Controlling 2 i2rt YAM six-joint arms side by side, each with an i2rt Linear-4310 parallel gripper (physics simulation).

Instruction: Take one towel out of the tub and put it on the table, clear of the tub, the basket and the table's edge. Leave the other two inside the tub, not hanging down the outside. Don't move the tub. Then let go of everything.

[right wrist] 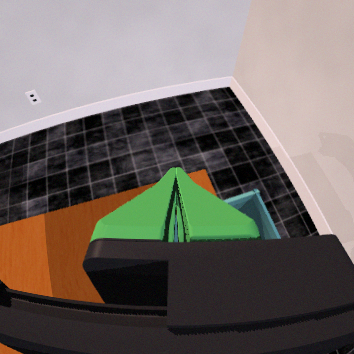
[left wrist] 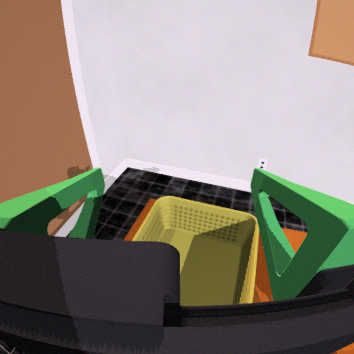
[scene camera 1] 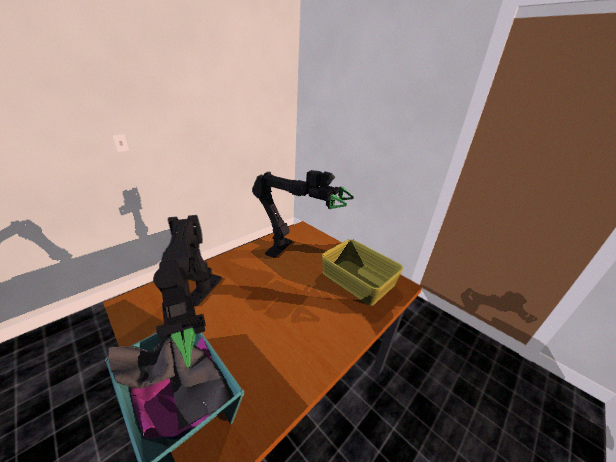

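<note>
The teal tub (scene camera 1: 232,407) (right wrist: 245,202) stands at the table's near left end. In it lie a magenta towel (scene camera 1: 147,397) and grey cloth (scene camera 1: 207,387); a grey-brown fold (scene camera 1: 142,367) rises to the rim at the tub's back left corner, and I cannot tell if it hangs outside. A third towel cannot be made out. My right gripper (scene camera 1: 188,365) (right wrist: 175,175) is shut and empty, over the tub in the scene view. My left gripper (scene camera 1: 348,200) (left wrist: 177,175) is open and empty, high above the basket side of the table (scene camera 1: 300,350) (right wrist: 25,250).
The yellow basket (scene camera 1: 345,282) (left wrist: 200,215) stands at the far right of the table, near its edge, with its inside visible. The table's long front edge runs diagonally between tub and basket. Walls stand behind both arms, and a brown door (scene camera 1: 525,150) is at the right.
</note>
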